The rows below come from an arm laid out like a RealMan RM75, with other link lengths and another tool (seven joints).
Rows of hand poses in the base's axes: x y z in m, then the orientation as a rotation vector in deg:
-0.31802 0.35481 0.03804 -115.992 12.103 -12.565
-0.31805 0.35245 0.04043 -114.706 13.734 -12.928
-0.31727 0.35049 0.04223 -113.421 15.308 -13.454
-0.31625 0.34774 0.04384 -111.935 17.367 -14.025
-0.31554 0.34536 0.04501 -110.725 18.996 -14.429
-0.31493 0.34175 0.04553 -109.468 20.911 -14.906
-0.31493 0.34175 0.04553 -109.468 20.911 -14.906
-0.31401 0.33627 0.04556 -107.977 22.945 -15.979
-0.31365 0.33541 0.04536 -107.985 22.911 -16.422
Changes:
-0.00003 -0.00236 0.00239 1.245 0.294 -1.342
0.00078 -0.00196 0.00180 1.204 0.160 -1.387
0.00102 -0.00275 0.00161 1.381 0.326 -1.770
0.00071 -0.00238 0.00117 1.117 0.290 -1.391
0.00061 -0.00361 0.00052 1.133 0.375 -1.640
0.00000 0.00000 0.00000 0.000 0.000 0.000
0.00092 -0.00548 0.00003 1.217 -0.005 -2.038
0.00036 -0.00086 -0.00020 -0.104 -0.310 -0.192

